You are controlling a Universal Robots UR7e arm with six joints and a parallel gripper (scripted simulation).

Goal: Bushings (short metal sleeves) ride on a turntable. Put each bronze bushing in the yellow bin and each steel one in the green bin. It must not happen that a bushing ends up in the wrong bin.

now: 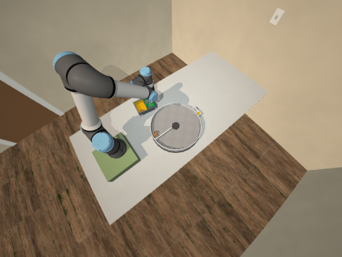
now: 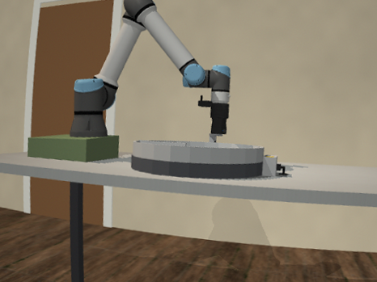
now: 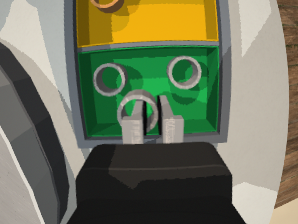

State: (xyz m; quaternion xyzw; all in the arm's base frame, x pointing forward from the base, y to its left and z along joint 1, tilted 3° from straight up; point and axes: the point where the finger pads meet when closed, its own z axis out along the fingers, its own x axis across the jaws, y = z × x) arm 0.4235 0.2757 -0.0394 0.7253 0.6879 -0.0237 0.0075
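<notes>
The yellow bin is 6 cm behind my hand and 4 cm below it. From my hand the other things lie so: grey turntable (34 cm to the right, 7 cm ahead, 2 cm below).
</notes>
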